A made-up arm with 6 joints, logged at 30 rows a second.
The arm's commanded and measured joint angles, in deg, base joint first. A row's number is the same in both.
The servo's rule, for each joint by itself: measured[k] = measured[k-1] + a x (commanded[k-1-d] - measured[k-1]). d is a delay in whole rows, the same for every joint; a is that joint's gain. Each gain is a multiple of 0.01, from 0.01 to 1. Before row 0 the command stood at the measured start. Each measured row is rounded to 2 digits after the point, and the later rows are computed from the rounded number. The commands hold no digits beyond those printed.
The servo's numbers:
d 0
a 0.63 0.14 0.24 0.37 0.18 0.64
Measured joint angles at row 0: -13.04 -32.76 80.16 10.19 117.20 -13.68
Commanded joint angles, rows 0 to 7: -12.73 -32.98 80.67 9.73 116.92 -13.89; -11.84 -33.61 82.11 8.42 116.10 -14.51; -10.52 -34.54 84.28 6.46 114.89 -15.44; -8.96 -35.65 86.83 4.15 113.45 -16.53; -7.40 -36.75 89.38 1.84 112.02 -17.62; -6.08 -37.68 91.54 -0.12 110.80 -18.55; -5.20 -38.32 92.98 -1.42 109.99 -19.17; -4.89 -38.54 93.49 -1.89 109.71 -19.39
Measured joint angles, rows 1 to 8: -12.84 -32.79 80.28 10.02 117.15 -13.81; -12.21 -32.90 80.72 9.43 116.96 -14.26; -11.15 -33.13 81.57 8.33 116.59 -15.02; -9.77 -33.48 82.83 6.78 116.02 -15.99; -8.28 -33.94 84.40 4.95 115.30 -17.03; -6.89 -34.46 86.11 3.07 114.49 -18.00; -5.83 -35.00 87.76 1.41 113.68 -18.75; -5.24 -35.50 89.14 0.19 112.97 -19.16
